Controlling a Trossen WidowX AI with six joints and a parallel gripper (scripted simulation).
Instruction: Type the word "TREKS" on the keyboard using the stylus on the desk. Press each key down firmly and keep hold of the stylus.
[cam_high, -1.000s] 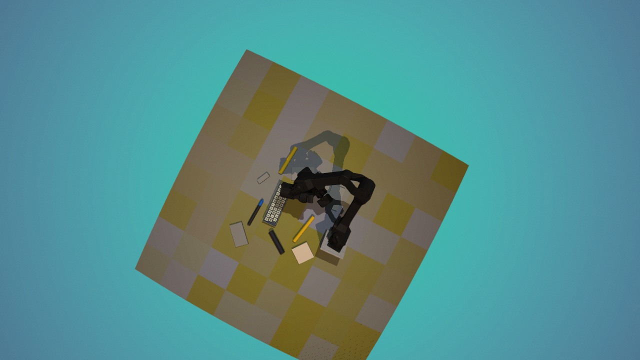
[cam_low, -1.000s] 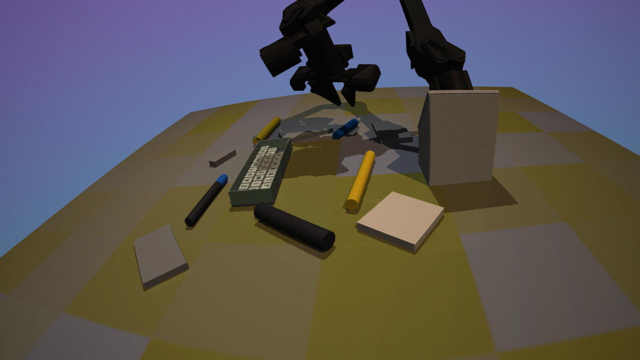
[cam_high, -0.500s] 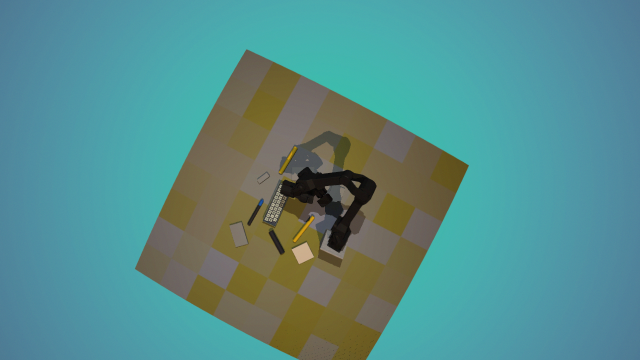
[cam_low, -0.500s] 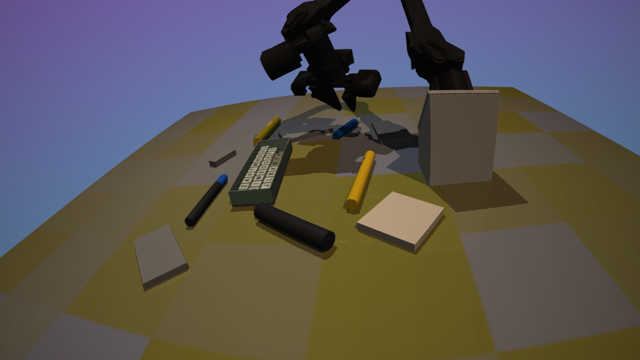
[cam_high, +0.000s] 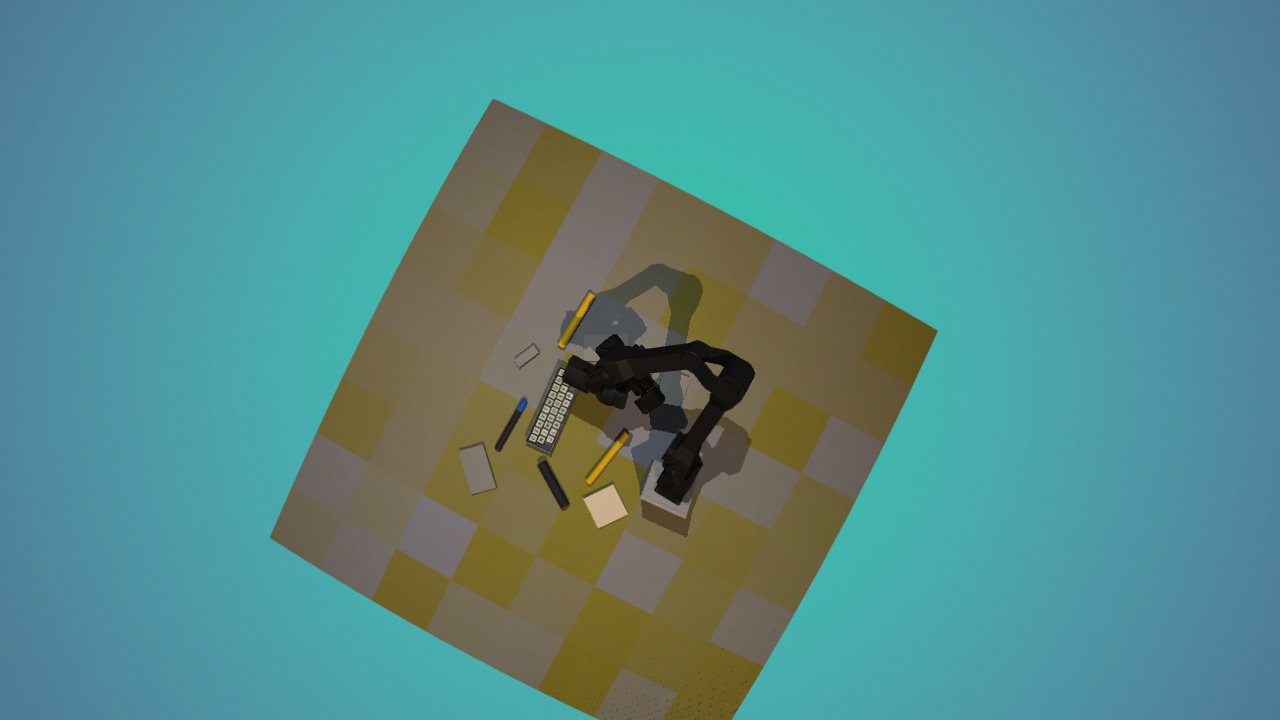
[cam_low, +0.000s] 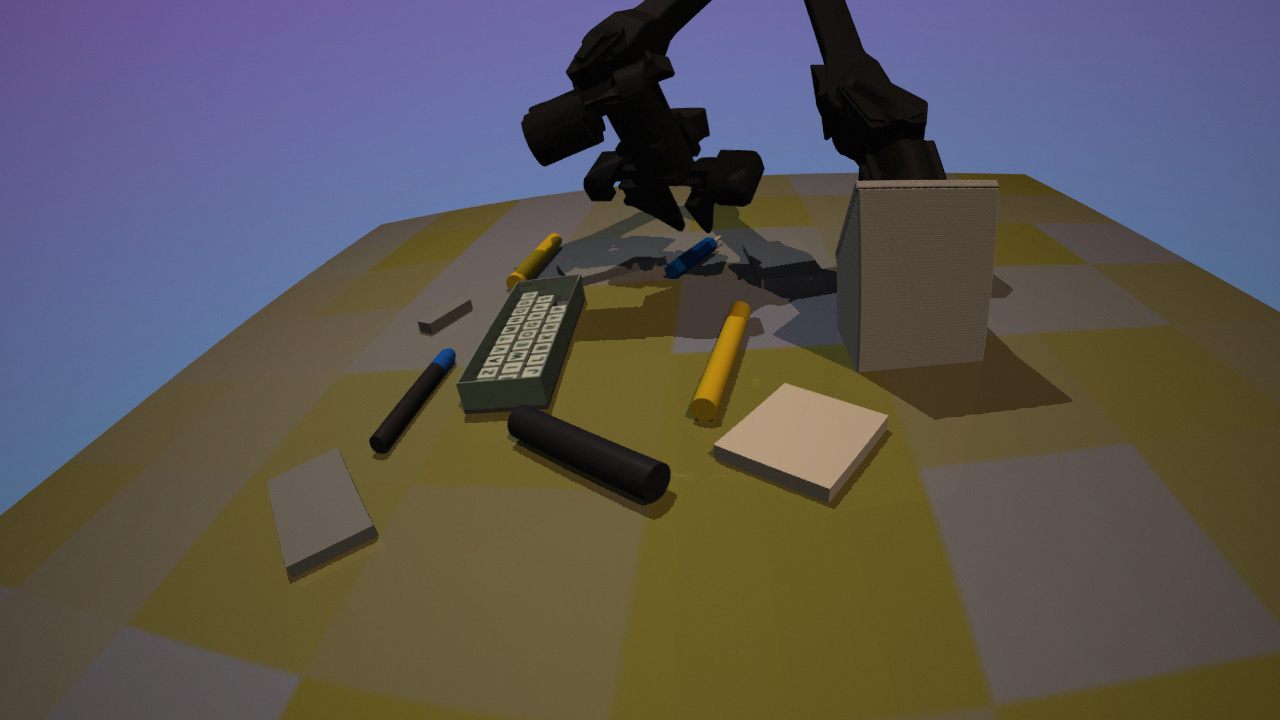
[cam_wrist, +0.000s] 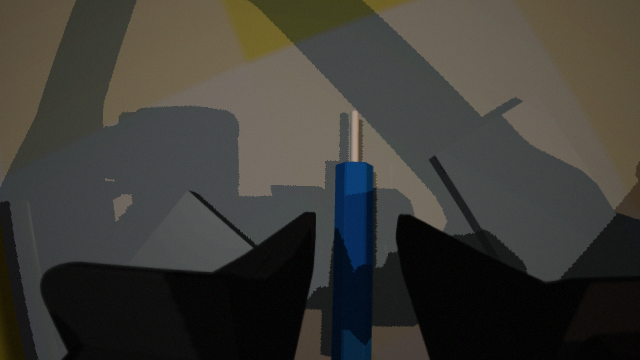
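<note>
The blue stylus lies 3 cm below my gripper tip, 1 cm to the right of it and 1 cm behind it. Also, from my gripper tip: grey stylus tip: 4 cm to the right, 3 cm below, 2 cm behind; small grey block: 25 cm ahead, 13 cm to the left, 3 cm below; yellow cylinder: 24 cm to the left, 4 cm behind, 3 cm below.
</note>
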